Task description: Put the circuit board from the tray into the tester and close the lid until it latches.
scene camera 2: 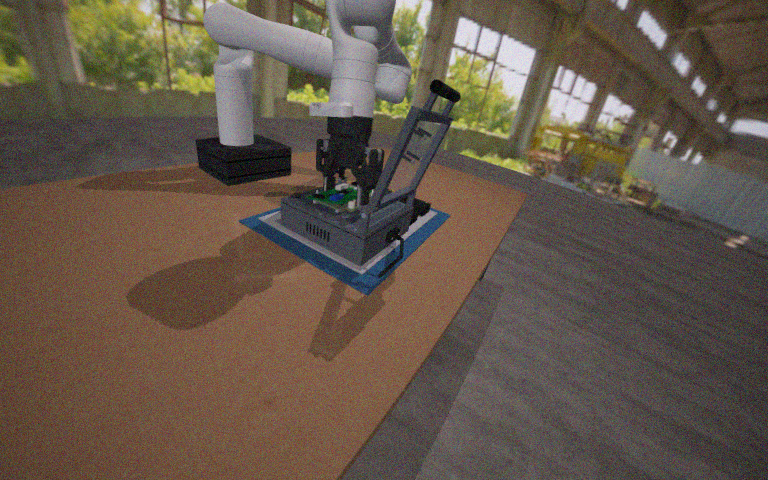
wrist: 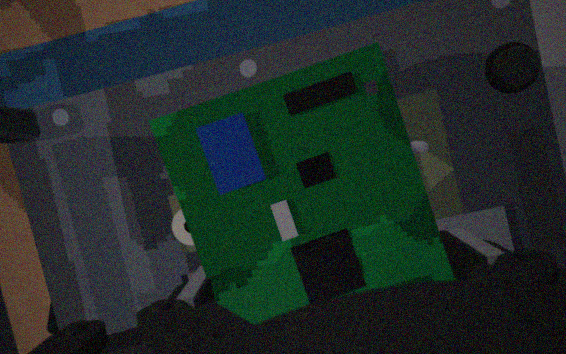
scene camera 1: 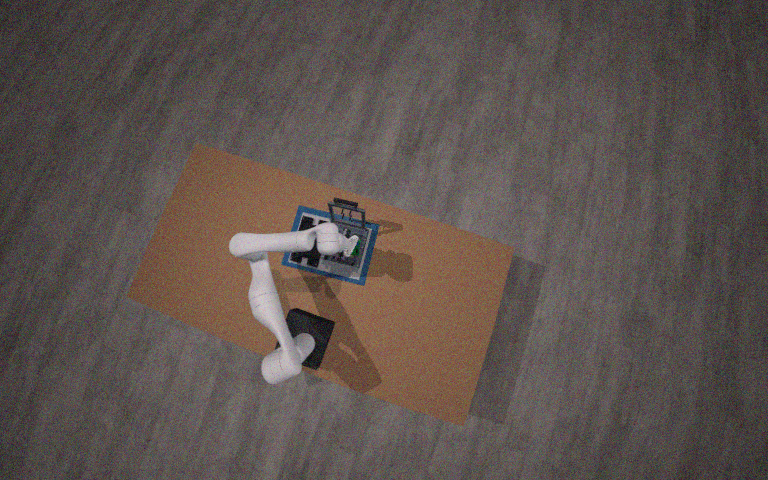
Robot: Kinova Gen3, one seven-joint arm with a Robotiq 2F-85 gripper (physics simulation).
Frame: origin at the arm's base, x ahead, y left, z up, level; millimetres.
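Seen in the pictures: gripper, fingertip midpoint: (wrist: 332,274); arm's base at its link origin: (scene camera 2: 237,142) (scene camera 1: 304,343).
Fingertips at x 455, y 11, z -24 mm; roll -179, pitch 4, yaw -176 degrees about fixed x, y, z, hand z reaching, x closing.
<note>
Offsets run from my fingertips to a thing's top centre. Level surfaces: height alone.
The green circuit board {2 mm ahead, 12 mm right, 30 mm up} (wrist: 352,147) (scene camera 2: 334,196) (scene camera 1: 356,248) lies on top of the grey tester (scene camera 2: 334,233) (scene camera 1: 344,268), turned a little askew in the wrist view. It carries a blue chip and black chips. My gripper (scene camera 2: 346,190) (scene camera 1: 351,245) reaches straight down over it, with its fingers on the board's two sides and closed against its edges. The tester's lid {117 mm ahead, 24 mm left, 166 mm up} (scene camera 2: 411,152) (scene camera 1: 346,211) stands open, tilted up and back behind the gripper, with a black handle at its top.
The tester stands on a blue mat {58 mm down} (scene camera 2: 349,278) (scene camera 1: 289,248) on the brown table {60 mm down} (scene camera 2: 239,357). A black latch lever (scene camera 2: 396,252) hangs at the tester's front right corner. The arm's black base (scene camera 2: 244,162) (scene camera 1: 311,333) stands behind on the left.
</note>
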